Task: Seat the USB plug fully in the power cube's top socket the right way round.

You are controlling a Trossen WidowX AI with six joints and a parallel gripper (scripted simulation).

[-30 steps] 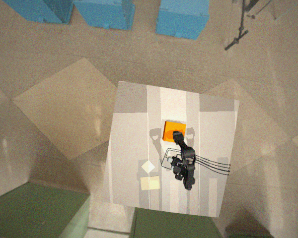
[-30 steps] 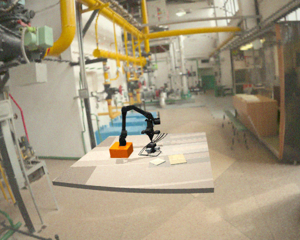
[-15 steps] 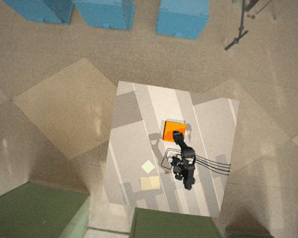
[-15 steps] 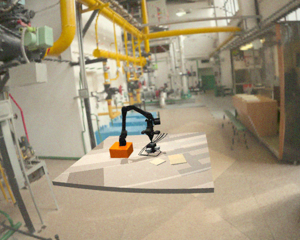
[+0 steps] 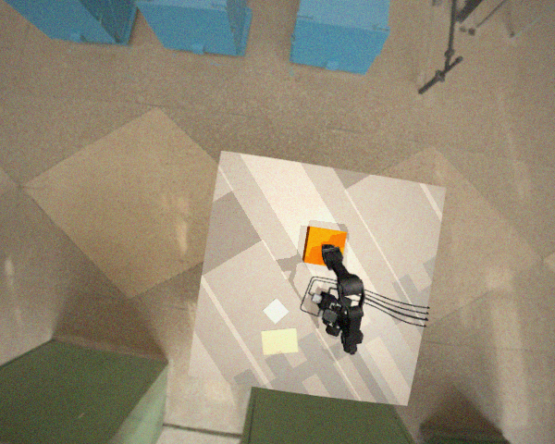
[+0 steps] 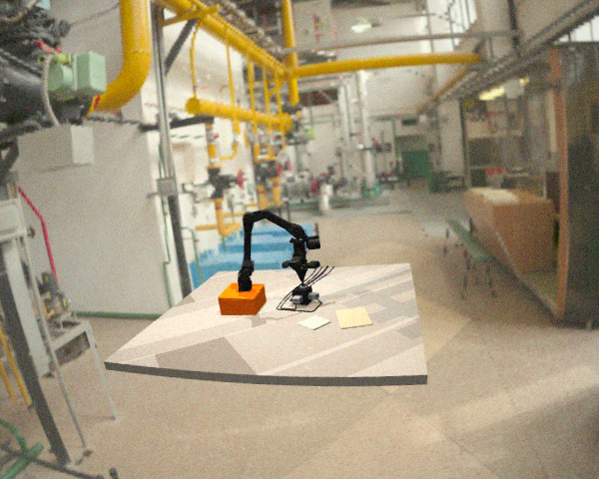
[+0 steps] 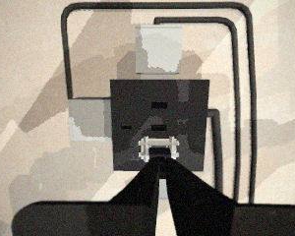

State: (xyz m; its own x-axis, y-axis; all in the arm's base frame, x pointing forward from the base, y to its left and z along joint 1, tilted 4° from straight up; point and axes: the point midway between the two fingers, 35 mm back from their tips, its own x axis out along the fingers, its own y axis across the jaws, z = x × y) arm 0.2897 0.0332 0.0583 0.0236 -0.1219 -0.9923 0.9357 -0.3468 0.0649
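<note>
Now: gripper tip 20 mm above the USB plug. The rest, counted from my gripper tip: cream card (240 mm ahead, 270 mm to the right, 110 mm below).
</note>
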